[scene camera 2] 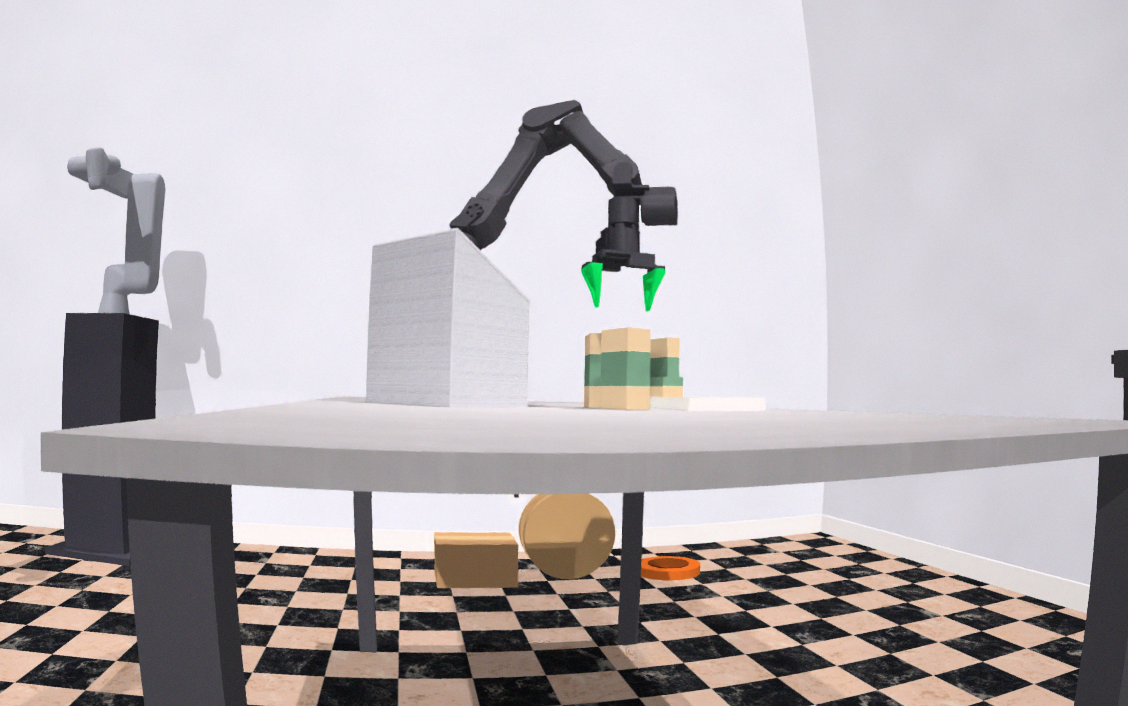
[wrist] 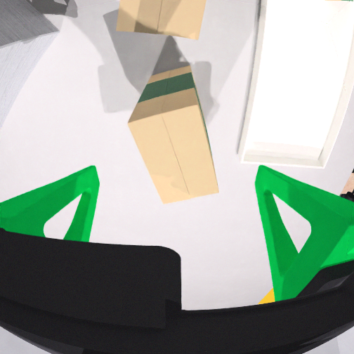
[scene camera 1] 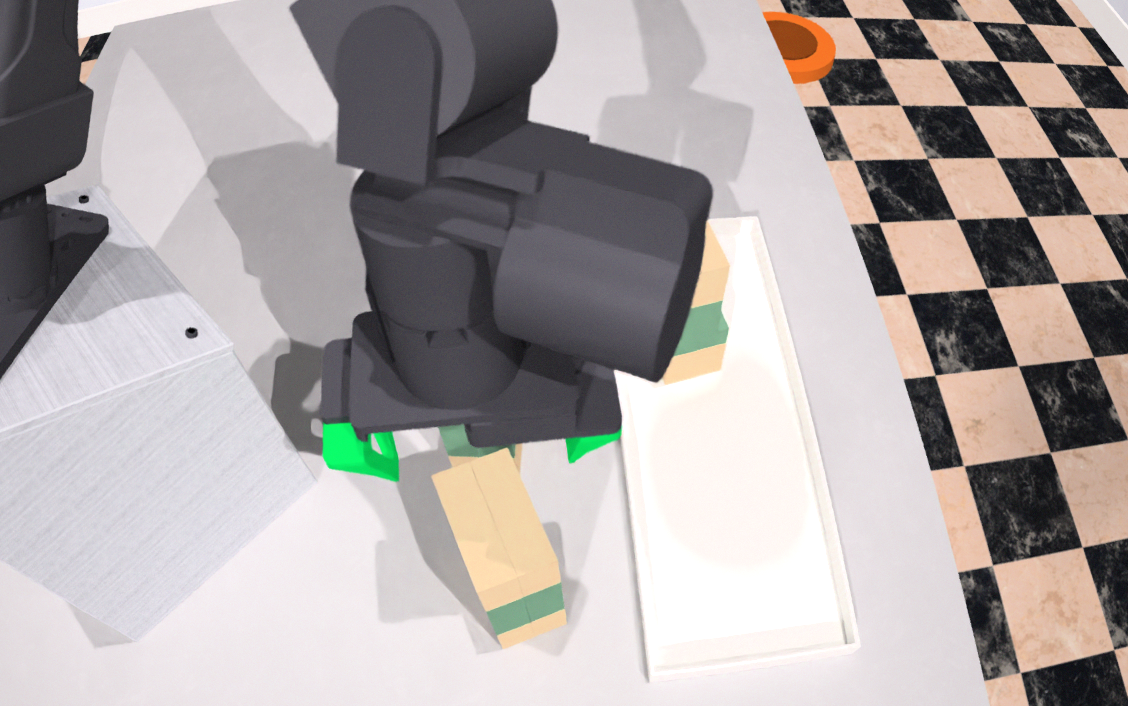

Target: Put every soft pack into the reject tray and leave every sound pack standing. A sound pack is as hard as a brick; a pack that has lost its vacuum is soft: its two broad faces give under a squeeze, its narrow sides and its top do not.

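Where they show: gripper, fingertip midpoint: (scene camera 2: 622,309) (scene camera 1: 482,461); arm's base, link origin: (scene camera 2: 449,272) (scene camera 1: 7,295).
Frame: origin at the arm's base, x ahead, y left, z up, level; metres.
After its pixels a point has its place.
My gripper (scene camera 1: 484,470) @[y -0.058, x 0.316, z -0.068 m] (scene camera 2: 622,308) @[y -0.058, x 0.316, z -0.068 m] (wrist: 176,174) is open and empty, with green fingertips a little above the pack tops. The front tan pack with a green band (scene camera 1: 499,532) @[y -0.084, x 0.324, z -0.107 m] (scene camera 2: 625,366) @[y -0.117, x 0.313, z -0.173 m] (wrist: 170,150) stands upright on the table; in the wrist view it shows between the two fingers, slightly turned. A second pack (scene camera 1: 475,441) (scene camera 2: 592,370) @[y 0.012, x 0.271, z -0.177 m] (wrist: 160,17) stands behind it, mostly hidden by the gripper in scene view 1. A third pack (scene camera 1: 702,328) @[y 0.111, x 0.450, z -0.174 m] (scene camera 2: 667,366) @[y 0.107, x 0.435, z -0.163 m] stands upright in the white reject tray (scene camera 1: 644,541) @[y -0.033, x 0.412, z -0.244 m] (scene camera 2: 723,403) @[y -0.131, x 0.484, z -0.234 m] (wrist: 250,100), at its back end, partly hidden by the arm.
The grey arm base block (scene camera 1: 158,466) @[y -0.065, x 0.097, z -0.096 m] (scene camera 2: 449,324) @[y -0.151, x 0.017, z -0.111 m] (wrist: 25,25) stands on the table (scene camera 1: 332,632) @[y -0.122, x 0.186, z -0.246 m] (scene camera 2: 499,466) @[y -0.979, x 0.118, z -0.253 m] to the left. The table's right edge lies beyond the tray. An orange ring (scene camera 1: 819,62) (scene camera 2: 672,574) lies on the floor.
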